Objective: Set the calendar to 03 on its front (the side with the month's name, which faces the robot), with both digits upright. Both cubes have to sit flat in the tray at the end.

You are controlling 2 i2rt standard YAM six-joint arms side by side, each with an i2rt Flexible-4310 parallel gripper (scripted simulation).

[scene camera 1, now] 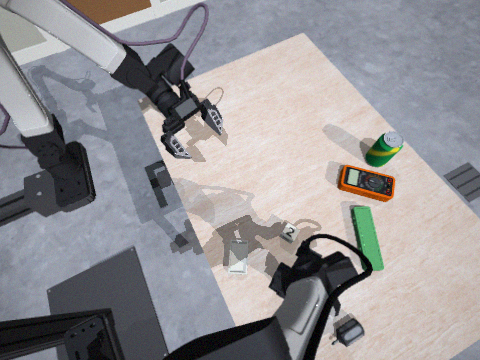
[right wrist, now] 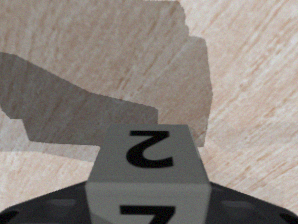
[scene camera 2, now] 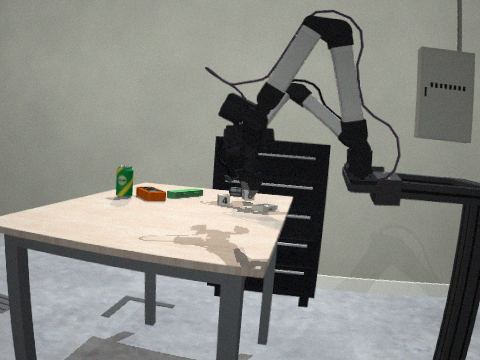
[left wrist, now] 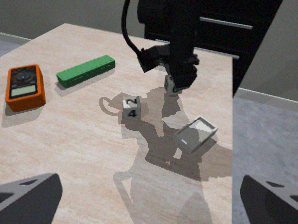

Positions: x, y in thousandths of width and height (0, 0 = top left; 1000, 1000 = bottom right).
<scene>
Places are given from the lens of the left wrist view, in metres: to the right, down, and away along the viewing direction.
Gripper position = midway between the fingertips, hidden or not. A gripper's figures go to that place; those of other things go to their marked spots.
left gripper (left wrist: 505, 815): 0.00, 0.04, 0.09
right gripper (left wrist: 589, 382): 0.07, -0.07, 0.49
green bar (left wrist: 243, 342): -0.21, -0.10, 0.49
</scene>
